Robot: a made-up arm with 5 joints.
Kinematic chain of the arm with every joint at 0, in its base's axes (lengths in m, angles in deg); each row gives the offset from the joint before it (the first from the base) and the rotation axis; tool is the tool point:
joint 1: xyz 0 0 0.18 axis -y
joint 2: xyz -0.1 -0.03 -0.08 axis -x
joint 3: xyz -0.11 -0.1 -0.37 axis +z
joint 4: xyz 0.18 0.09 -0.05 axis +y
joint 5: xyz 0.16 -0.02 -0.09 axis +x
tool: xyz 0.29 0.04 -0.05
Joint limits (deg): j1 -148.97..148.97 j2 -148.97..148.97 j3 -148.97..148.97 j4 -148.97..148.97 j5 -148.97..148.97
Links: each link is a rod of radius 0.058 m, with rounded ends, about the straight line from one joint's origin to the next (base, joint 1, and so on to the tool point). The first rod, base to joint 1, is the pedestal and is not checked.
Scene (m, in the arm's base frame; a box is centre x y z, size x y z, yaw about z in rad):
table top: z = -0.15
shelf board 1: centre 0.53 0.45 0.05 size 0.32 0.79 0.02 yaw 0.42
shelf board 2: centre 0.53 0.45 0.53 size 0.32 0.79 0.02 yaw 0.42
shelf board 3: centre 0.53 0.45 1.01 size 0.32 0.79 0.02 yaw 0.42
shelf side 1: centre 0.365 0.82 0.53 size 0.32 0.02 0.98 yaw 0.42
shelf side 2: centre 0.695 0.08 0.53 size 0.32 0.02 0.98 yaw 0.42
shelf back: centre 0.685 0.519 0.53 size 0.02 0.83 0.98 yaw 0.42
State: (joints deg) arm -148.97 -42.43 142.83 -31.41 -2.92
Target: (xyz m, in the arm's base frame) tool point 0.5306 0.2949 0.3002
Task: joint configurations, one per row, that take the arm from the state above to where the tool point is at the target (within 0.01 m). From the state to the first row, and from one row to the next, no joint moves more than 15 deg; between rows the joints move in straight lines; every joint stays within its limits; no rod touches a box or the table.
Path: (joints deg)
1: -139.70 -39.98 138.81 -41.69 -2.58
2: -130.44 -37.53 134.79 -51.97 -2.24
3: -121.17 -35.08 130.77 -62.26 -1.91
4: -125.01 -38.39 115.99 -68.07 -3.45
5: -128.86 -41.71 101.22 -73.88 -4.99
6: -132.70 -45.02 86.44 -79.69 -6.54
7: -140.84 -51.61 99.07 -66.53 -5.54
8: -148.97 -58.20 111.70 -53.38 -4.54

